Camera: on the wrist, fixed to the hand. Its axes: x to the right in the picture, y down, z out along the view.
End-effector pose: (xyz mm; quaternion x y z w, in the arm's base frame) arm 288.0 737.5 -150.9 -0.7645 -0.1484 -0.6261 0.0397
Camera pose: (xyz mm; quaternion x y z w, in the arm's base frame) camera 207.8 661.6 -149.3 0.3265 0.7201 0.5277 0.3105
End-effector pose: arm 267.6 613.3 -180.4 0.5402 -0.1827 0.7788 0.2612
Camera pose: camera 173.6 621.6 -237.8 0.4306 0.3920 0.4274 0.6916
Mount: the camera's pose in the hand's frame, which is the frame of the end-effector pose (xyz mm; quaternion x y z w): -25.7 50.3 -94.9 0.1222 0.1243 -0.7174 0.6745
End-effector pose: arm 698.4 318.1 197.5 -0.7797 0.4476 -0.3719 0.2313
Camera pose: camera 589.0 313.1 211.5 0.7725 0.2741 0.5684 0.0711
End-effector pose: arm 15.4 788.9 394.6 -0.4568 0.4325 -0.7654 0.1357
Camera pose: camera -57.5 825.8 320.3 0.5067 0.1127 0.7233 0.4555
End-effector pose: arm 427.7 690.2 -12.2 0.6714 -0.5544 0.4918 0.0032
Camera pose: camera 330.3 742.0 -7.5 0.7898 0.1682 0.4806 0.3418
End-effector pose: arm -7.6 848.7 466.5 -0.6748 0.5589 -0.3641 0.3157
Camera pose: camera -116.9 863.3 471.9 0.7723 0.1124 0.6243 0.0353
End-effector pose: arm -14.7 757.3 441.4 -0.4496 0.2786 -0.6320 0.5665
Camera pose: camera -76.3 757.0 349.8 0.3553 0.1414 0.9226 0.0510
